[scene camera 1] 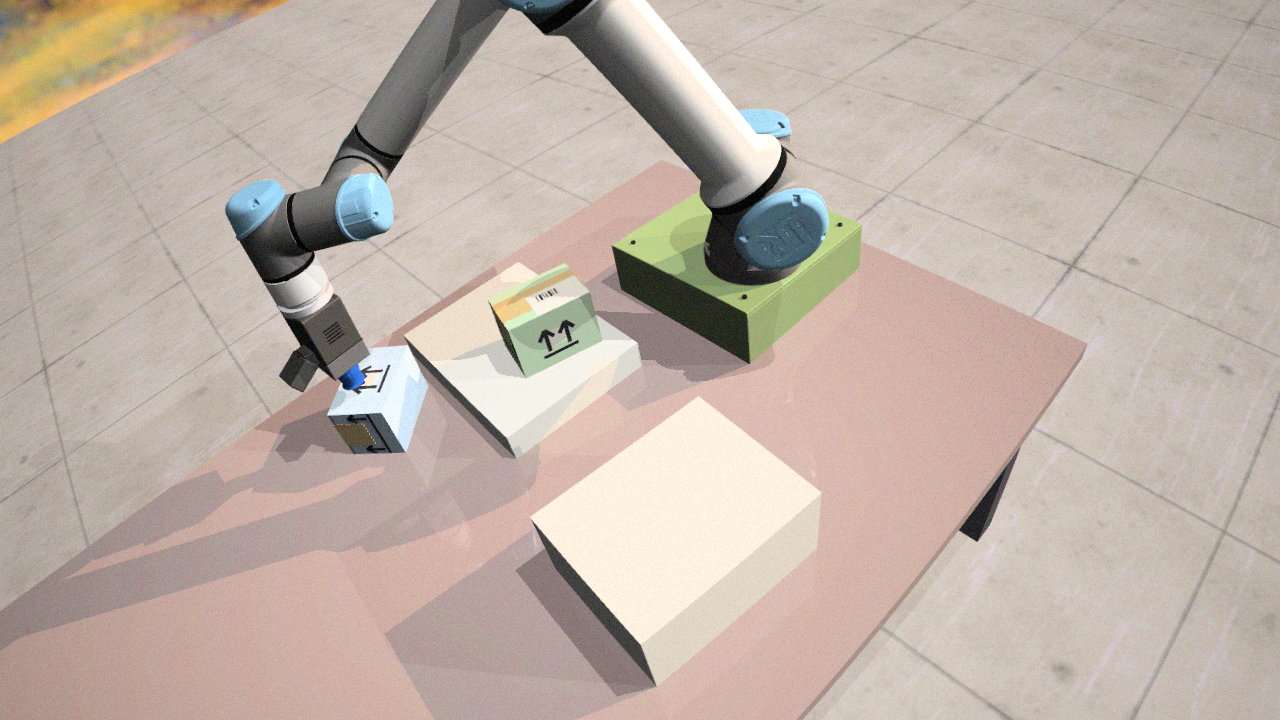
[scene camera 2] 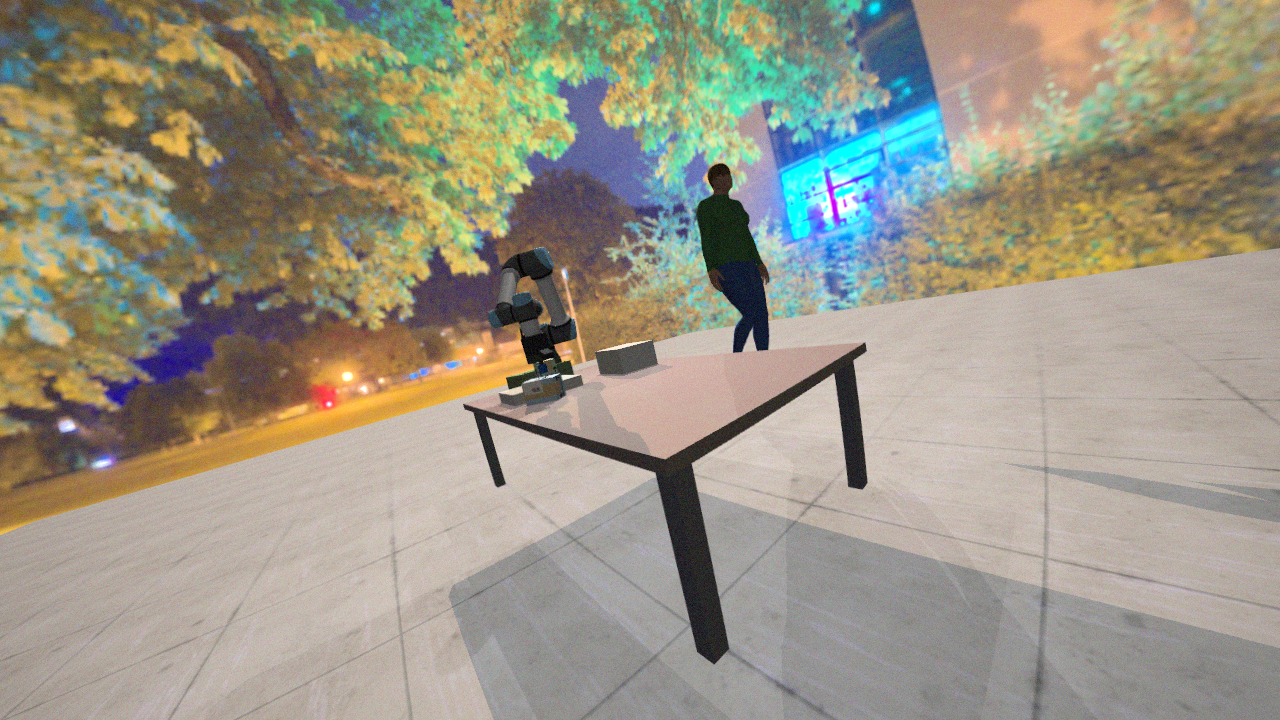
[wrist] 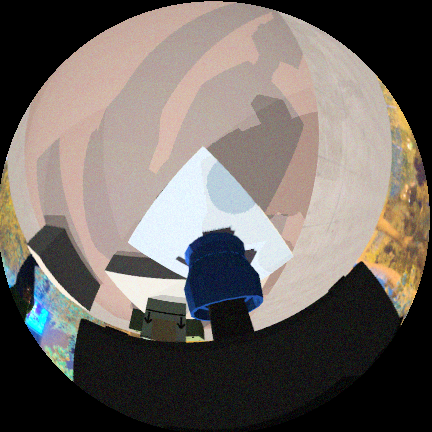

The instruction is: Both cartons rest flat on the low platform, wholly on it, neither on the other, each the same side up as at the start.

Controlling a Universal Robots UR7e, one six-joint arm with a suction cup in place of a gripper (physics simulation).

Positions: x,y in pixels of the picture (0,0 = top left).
Scene:
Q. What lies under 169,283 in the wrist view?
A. A low platform.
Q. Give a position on my suction cup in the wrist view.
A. At 218,270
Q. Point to a low platform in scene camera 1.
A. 461,346

